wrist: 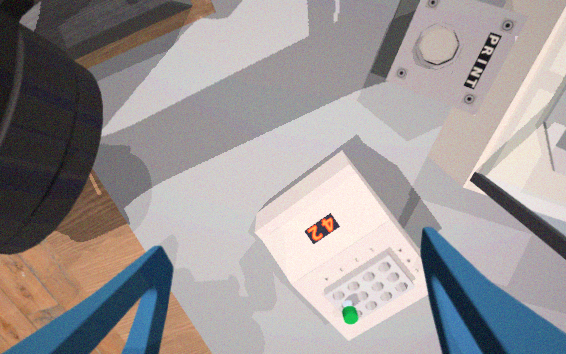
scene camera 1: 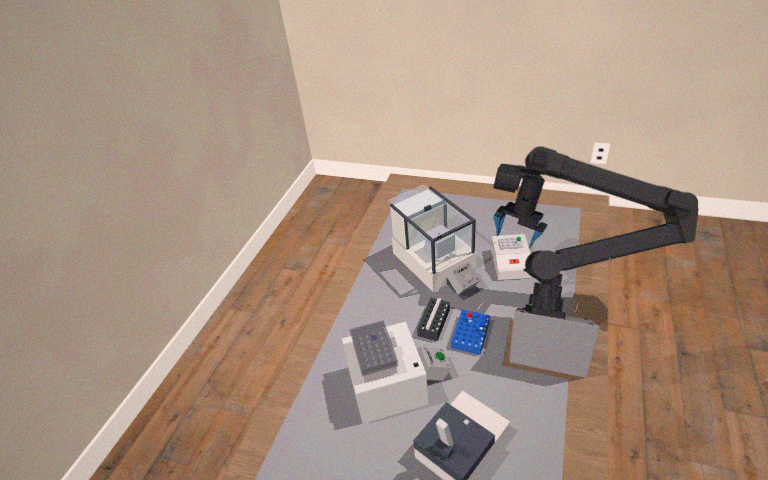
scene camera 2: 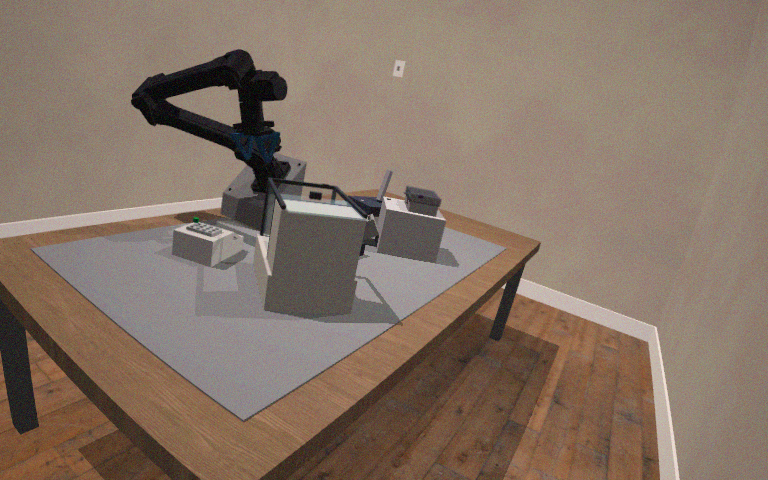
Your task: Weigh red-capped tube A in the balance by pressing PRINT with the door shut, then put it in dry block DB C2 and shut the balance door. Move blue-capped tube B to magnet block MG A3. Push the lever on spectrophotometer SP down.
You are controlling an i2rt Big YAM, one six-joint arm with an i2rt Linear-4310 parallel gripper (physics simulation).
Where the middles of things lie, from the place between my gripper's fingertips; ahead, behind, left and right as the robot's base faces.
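I find the glass-box balance (scene camera 1: 432,236) 140 mm to the right of my hand, 260 mm ahead of it and 110 mm below it. The grey block device (scene camera 1: 388,377) is 320 mm ahead of my hand and 130 mm below it, and it is 380 mm to the left of it. Counted from my hand again, the small box with green button (scene camera 1: 435,362) is 180 mm below, 210 mm ahead and 320 mm to the left. The PRINT button (wrist: 438,45) is 130 mm ahead of my hand and 160 mm below it.
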